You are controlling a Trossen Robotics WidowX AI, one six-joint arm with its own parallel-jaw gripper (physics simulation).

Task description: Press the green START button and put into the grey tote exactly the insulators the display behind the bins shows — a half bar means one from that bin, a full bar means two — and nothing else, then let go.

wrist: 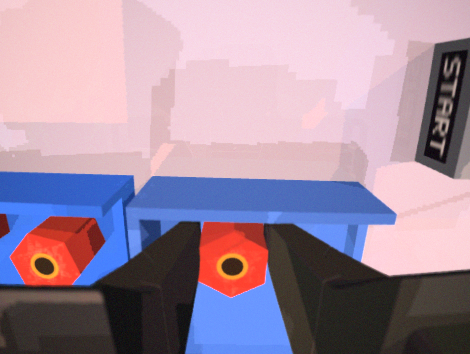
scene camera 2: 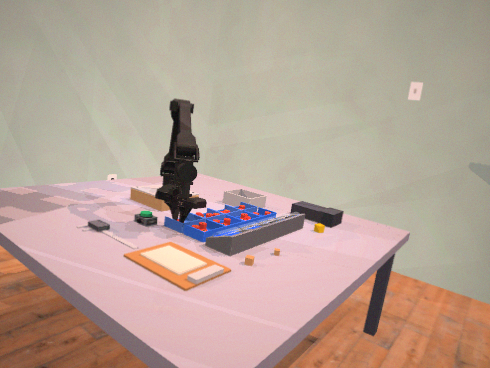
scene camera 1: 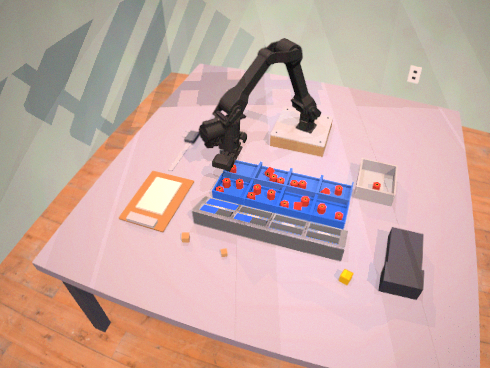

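Observation:
My gripper point(scene camera 2: 179, 219) point(wrist: 232, 225) is shut on a red insulator point(wrist: 231, 287) in the back bin at the left end of the blue bins point(scene camera 1: 286, 216) point(scene camera 2: 196, 235). Its fingertips are hidden in scene camera 1. The other bins hold red insulators. The grey tote point(scene camera 1: 372, 196) point(scene camera 2: 252, 201) holds one red insulator point(scene camera 1: 376, 185). The display point(scene camera 1: 270, 236) point(scene camera 2: 265, 239) shows, in its far-left panel, a full blue bar above a half bar, and in the second panel a half lower bar. The green START button point(scene camera 2: 146, 214) sits on a box whose label point(wrist: 445, 105) shows in the wrist view.
An orange clipboard point(scene camera 1: 175, 210) point(scene camera 2: 145, 260) lies left of the display. Two small orange cubes point(scene camera 1: 185, 237) point(scene camera 1: 223, 252), a yellow cube point(scene camera 1: 345, 276) point(scene camera 2: 319, 228) and a dark block point(scene camera 1: 404, 260) point(scene camera 2: 316, 212) lie on the table. A grey slider-like tool point(scene camera 1: 191, 136) point(scene camera 2: 99, 225) lies at left.

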